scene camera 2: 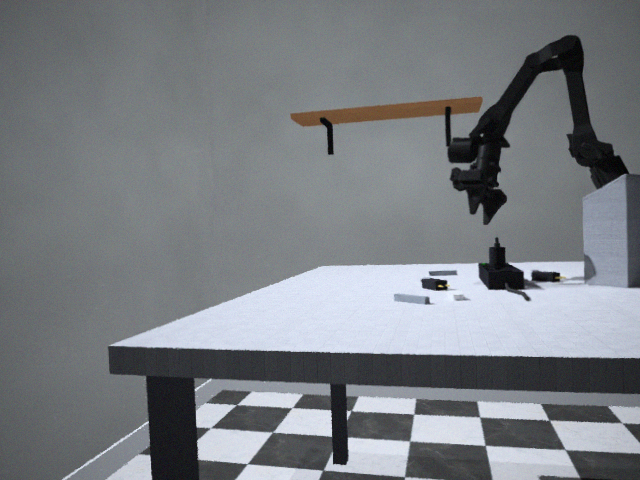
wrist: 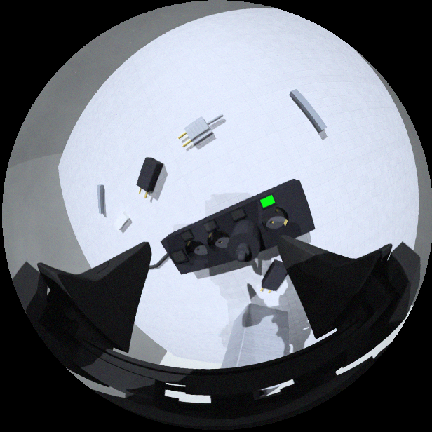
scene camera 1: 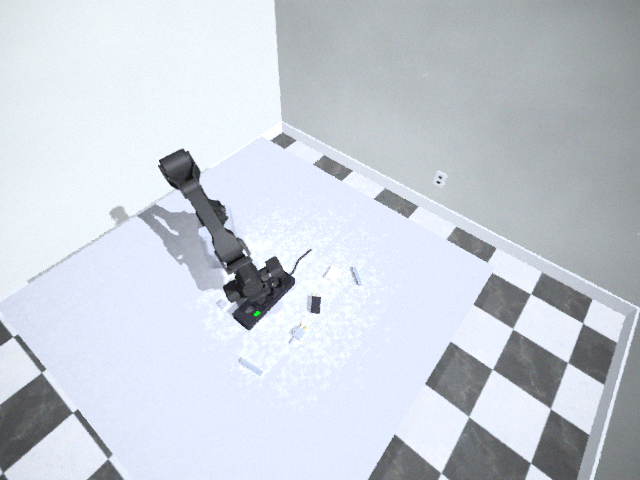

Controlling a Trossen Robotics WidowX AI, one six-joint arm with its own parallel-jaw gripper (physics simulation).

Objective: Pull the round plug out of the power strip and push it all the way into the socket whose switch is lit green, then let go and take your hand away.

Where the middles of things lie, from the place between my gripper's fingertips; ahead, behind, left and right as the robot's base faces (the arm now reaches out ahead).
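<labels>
I see the black power strip (scene camera 1: 248,314) 140 mm below my hand; it is 110 mm to the left of the hand as well, and 30 mm behind it.
</labels>
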